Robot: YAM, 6 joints.
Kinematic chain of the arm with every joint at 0, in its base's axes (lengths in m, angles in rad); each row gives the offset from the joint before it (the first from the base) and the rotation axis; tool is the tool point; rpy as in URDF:
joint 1: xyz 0 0 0.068 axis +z
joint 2: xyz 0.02 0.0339 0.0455 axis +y
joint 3: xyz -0.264 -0.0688 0 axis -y
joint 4: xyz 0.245 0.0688 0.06 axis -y
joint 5: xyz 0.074 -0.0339 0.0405 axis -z
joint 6: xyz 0.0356 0 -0.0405 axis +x
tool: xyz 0 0 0 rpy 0 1.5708 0
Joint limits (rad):
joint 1: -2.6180..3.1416
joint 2: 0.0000..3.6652
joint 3: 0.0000..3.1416
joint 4: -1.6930..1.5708
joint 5: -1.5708..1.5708
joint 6: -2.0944..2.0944
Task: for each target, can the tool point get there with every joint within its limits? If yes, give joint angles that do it. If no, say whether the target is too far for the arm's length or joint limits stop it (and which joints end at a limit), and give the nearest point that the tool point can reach.
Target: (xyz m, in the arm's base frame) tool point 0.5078 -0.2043 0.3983
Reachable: yes | joints -0.4287 2.4282 2.6287 -0.1553 -0.7884 -0.5796
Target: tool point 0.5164 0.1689 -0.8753
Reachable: no: too far | nearest point 0.3482 0.1139 -0.3607 | short by 0.544 m
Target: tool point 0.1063 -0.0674 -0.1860
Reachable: yes | joints -0.3084 3.2424 0.6782 1.1232 1.1150 1.0147
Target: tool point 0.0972 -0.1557 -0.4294
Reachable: no: joint limits stop it (at a limit: joint 2) | nearest point 0.1017 -0.1629 -0.3759 | short by 0.054 m
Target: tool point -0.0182 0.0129 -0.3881
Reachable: no: joint limits stop it (at a limit: joint 2) | nearest point -0.0487 0.0345 -0.3271 | short by 0.072 m
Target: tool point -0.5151 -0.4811 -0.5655
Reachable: no: too far | nearest point -0.3511 -0.3279 -0.2964 | short by 0.350 m
